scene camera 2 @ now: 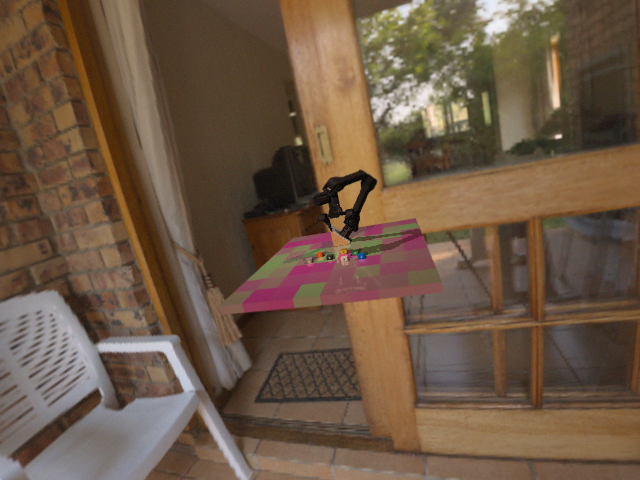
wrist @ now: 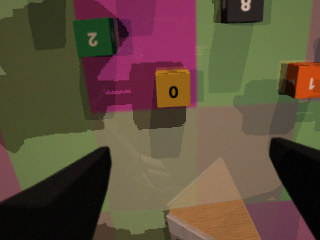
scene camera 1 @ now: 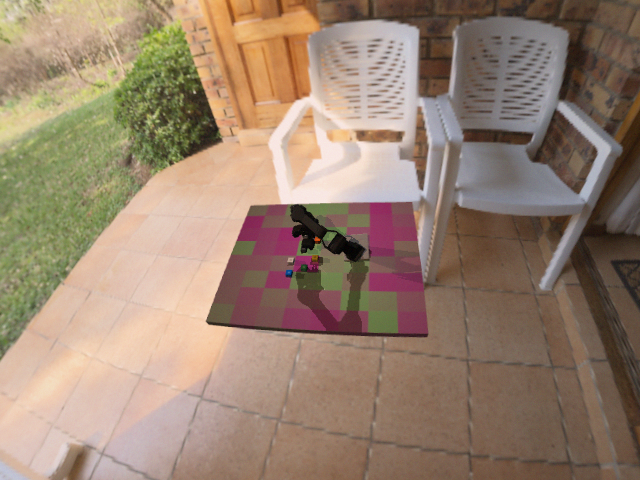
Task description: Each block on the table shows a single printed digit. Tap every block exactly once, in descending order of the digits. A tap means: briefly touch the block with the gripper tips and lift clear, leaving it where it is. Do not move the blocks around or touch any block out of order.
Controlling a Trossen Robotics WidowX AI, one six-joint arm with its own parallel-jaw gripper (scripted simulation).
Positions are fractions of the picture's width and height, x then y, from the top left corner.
Labels:
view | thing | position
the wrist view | my gripper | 0.60, 0.63
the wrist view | yellow block marked 0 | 0.54, 0.36
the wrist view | green block marked 2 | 0.30, 0.16

